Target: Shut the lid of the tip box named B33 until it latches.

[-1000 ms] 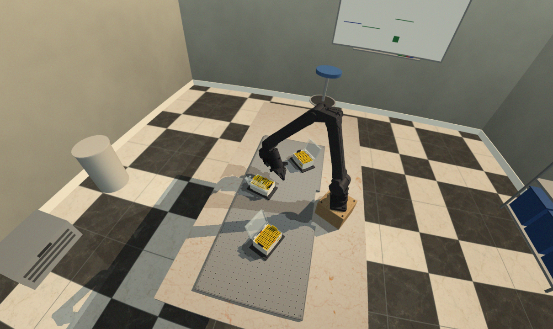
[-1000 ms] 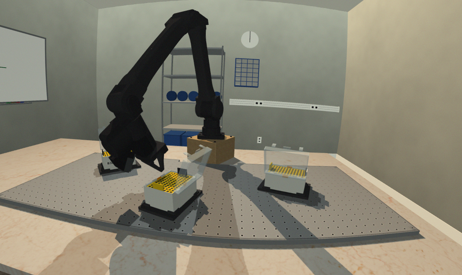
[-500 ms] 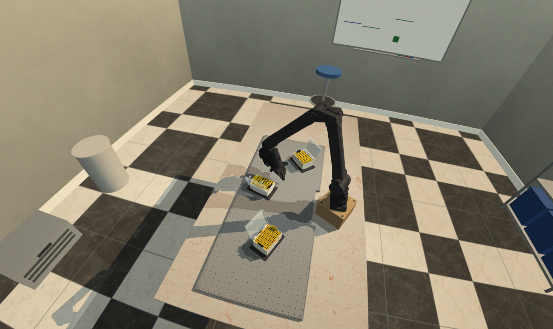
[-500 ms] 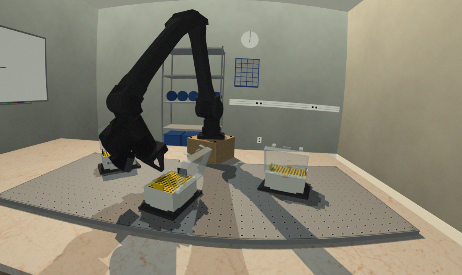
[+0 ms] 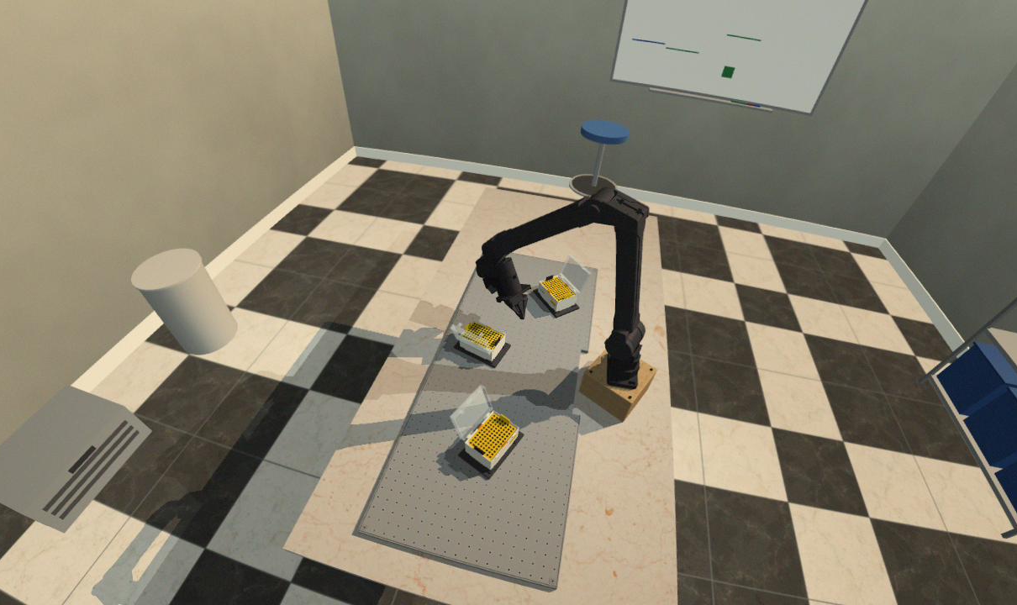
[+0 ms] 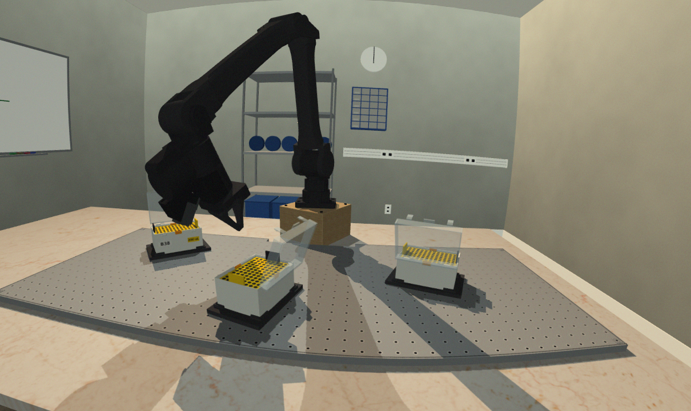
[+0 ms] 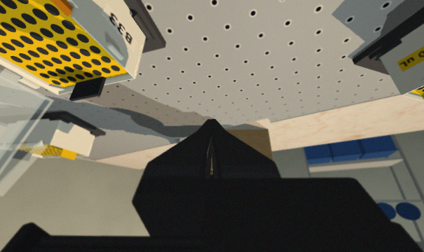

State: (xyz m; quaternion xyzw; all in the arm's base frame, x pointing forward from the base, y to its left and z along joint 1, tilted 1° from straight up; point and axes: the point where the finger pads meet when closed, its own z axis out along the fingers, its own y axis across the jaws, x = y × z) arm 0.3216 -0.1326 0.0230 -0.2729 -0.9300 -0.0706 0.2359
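Now: the tip box lid 130 mm ahead of my hand and 130 mm to the left of it. From my hand the other things lie so: tip box (110 mm behind, 220 mm to the right, 30 mm below).
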